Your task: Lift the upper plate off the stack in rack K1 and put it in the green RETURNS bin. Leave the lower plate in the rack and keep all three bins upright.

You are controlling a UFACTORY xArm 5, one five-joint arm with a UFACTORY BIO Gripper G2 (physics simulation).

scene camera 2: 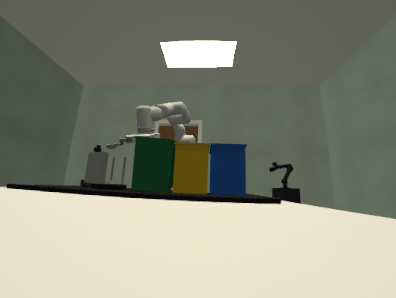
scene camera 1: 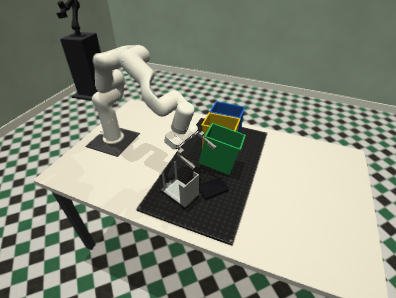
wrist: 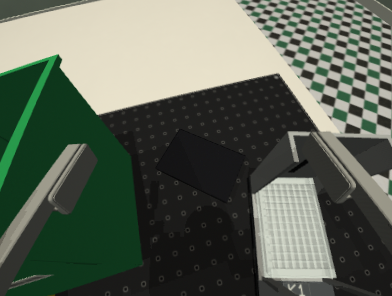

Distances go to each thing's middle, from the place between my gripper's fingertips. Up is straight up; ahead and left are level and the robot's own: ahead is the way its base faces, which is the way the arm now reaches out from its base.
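Scene:
Green bin (scene camera 2: 153,169): my hand is 70 mm above it, 160 mm to the right of it and 50 mm short of it. Positions counted from my hand: yellow bin (scene camera 2: 190,176), 80 mm below, 290 mm to the left, 20 mm ahead; blue bin (scene camera 2: 227,161), 80 mm below, 430 mm to the left, 30 mm ahead; white gridded plate (wrist: 294,244), 150 mm below, 100 mm to the right, 90 mm behind.

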